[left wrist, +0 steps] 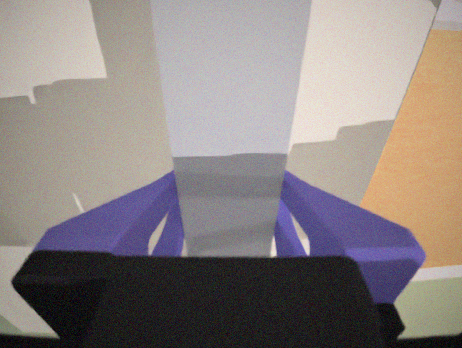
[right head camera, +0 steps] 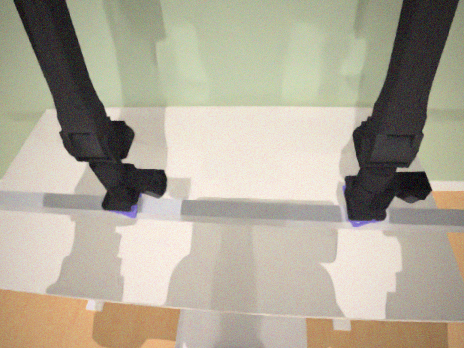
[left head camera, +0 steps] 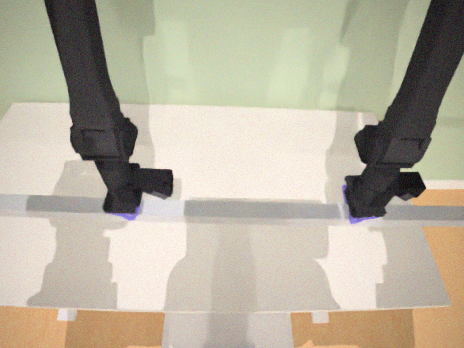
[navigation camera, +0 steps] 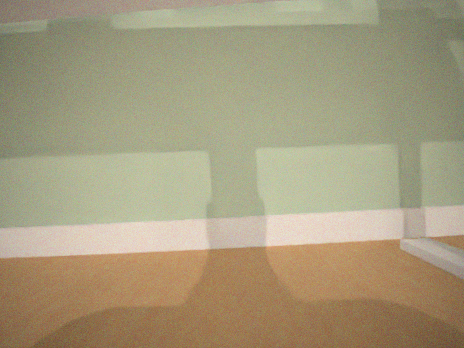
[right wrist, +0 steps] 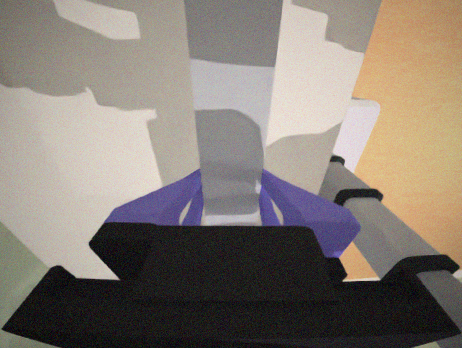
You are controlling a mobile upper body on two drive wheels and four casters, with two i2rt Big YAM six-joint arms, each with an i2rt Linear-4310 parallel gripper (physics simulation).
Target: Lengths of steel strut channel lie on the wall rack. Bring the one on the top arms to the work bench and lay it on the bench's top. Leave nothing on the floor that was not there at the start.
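Frame: origin at the left arm's base, x right, y back, z down, level; millimetres.
Where they show: left gripper, fingertip midpoint: (left wrist: 229,174) (right head camera: 135,209) (left head camera: 133,211); right gripper, fingertip midpoint: (right head camera: 354,217) (left head camera: 350,215) (right wrist: 231,174).
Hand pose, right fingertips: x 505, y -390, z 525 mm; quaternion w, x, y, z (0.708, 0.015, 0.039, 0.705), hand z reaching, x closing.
Observation:
After its pixels a point has its place.
A long grey strut channel (left head camera: 260,209) @(y -392, x 275, z 505 mm) (right head camera: 260,210) @(y -391, x 285, z 505 mm) (left wrist: 230,90) @(y -392, x 23, z 503 mm) (right wrist: 232,85) @(y -391, x 569, z 507 mm) runs from side to side over the pale bench top (left head camera: 250,135) @(y -797, x 289, z 690 mm) (right head camera: 250,140) @(y -769, x 245, z 690 mm), between its far and near edges. Whether it touches the top cannot be told. My left gripper (left head camera: 124,212) @(y -392, x -30, z 530 mm) (right head camera: 121,209) (left wrist: 229,174) @(y -392, x -30, z 530 mm) is shut on the strut at the picture's left. My right gripper (left head camera: 364,216) (right head camera: 364,219) @(y -390, x 505, z 525 mm) (right wrist: 231,174) @(y -390, x 505, z 525 mm) is shut on it at the picture's right. The strut runs on past both grippers. The wrist views show the purple fingers on both its sides.
A green wall (left head camera: 225,50) @(y -998, x 185, z 468 mm) (right head camera: 230,55) @(y -998, x 167, z 486 mm) (navigation camera: 150,100) @(y -992, x -24, z 955 mm) stands behind the bench. Orange floor (left head camera: 120,327) @(y -201, x -284, z 1410 mm) (right head camera: 135,325) @(y -173, x -314, z 1410 mm) (navigation camera: 325,280) @(y -777, x 395, z 1410 mm) shows in front of it. Part of the robot's grey base (left head camera: 190,330) @(y -178, x 75, z 1150 mm) (right head camera: 205,330) @(y -169, x 84, z 1150 mm) is below the near edge. A pale bar (navigation camera: 435,252) lies at the right in the navigation view.

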